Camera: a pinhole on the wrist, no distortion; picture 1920 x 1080 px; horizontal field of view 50.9 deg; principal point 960.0 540.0 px. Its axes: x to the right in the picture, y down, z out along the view. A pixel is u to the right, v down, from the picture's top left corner.
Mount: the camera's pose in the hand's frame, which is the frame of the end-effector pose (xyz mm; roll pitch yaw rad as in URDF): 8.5 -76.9 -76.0 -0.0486 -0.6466 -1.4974
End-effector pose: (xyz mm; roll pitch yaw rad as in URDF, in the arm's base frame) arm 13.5 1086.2 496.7 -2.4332 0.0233 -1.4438
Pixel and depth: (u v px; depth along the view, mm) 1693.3 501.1 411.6
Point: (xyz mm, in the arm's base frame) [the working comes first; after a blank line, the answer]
In the camera's frame: 149.6 -7.9 411.6

195.9 1105.2 202.4
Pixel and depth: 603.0 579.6 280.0
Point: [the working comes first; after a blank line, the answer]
In the camera's frame: -49.6 5.5 280.0

-9.2 1075.0 321.7
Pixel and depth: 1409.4 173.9 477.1
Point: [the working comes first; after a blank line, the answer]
In the camera's frame: 106.3 -86.6 477.1

151.1 1182.5 136.3
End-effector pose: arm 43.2 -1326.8 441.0 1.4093 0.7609 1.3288
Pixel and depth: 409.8 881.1 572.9
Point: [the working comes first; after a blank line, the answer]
In the camera's frame: -156.3 96.9 572.9

341.6 -1015.9 690.2
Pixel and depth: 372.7 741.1 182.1
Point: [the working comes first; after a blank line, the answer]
In the camera's frame: -53.0 18.2 182.1

83.9 -1261.2 482.8
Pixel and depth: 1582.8 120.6 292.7
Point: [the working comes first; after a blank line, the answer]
In the camera's frame: 90.4 -60.9 292.7

246.3 -1368.9 515.5
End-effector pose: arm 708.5 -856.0 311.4 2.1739 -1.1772 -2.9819
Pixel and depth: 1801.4 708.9 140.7
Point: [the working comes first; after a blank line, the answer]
In the camera's frame: 58.7 11.8 140.7

628.0 -831.6 306.3
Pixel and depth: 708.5 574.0 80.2
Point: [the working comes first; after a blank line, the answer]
In the camera's frame: -10.0 1.4 80.2

703.1 -883.8 317.8
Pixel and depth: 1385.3 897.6 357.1
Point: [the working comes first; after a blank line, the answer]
In the camera's frame: 75.3 63.3 357.1

569.9 -621.6 354.1
